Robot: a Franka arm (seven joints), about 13 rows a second.
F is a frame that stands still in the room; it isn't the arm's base.
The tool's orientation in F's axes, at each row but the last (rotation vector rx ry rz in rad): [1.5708, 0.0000, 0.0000]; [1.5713, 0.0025, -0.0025]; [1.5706, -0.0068, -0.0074]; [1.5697, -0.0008, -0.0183]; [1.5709, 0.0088, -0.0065]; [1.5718, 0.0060, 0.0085]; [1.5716, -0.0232, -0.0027]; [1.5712, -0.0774, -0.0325]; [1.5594, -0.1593, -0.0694]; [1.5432, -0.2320, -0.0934]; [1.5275, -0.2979, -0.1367]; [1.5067, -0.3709, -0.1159]
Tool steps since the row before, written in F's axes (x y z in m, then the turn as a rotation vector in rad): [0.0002, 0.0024, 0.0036, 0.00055, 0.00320, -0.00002]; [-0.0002, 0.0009, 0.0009, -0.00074, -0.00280, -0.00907]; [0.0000, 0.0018, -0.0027, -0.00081, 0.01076, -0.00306]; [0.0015, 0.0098, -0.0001, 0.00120, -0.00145, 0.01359]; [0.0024, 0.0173, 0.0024, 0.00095, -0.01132, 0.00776]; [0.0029, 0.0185, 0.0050, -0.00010, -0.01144, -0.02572]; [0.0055, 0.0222, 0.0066, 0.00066, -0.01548, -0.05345]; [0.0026, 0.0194, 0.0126, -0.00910, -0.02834, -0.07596]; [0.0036, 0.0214, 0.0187, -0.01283, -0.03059, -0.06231]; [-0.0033, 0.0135, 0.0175, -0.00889, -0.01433, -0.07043]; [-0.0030, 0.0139, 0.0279, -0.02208, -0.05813, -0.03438]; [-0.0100, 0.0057, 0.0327, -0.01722, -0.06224, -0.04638]
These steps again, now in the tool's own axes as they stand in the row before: [0.0002, 0.0036, -0.0024, 0.00055, -0.00002, -0.00320]; [-0.0002, 0.0009, -0.0009, -0.00071, -0.00907, 0.00280]; [0.0000, -0.0027, -0.0018, -0.00091, -0.00306, -0.01075]; [0.0014, -0.0001, -0.0098, 0.00107, 0.01360, 0.00145]; [0.0024, 0.0024, -0.0173, 0.00086, 0.00777, 0.01132]; [0.0031, 0.0050, -0.0185, -0.00025, -0.02571, 0.01146]; [0.0052, 0.0065, -0.0223, 0.00022, -0.05344, 0.01552]; [0.0016, 0.0125, -0.0196, -0.00926, -0.07566, 0.02907]; [0.0015, 0.0187, -0.0216, -0.01183, -0.06185, 0.03190]; [-0.0044, 0.0181, -0.0123, -0.01205, -0.06980, 0.01508]; [-0.0037, 0.0287, -0.0121, -0.00892, -0.03462, 0.06140]; [-0.0056, 0.0342, -0.0017, -0.00513, -0.04749, 0.06356]
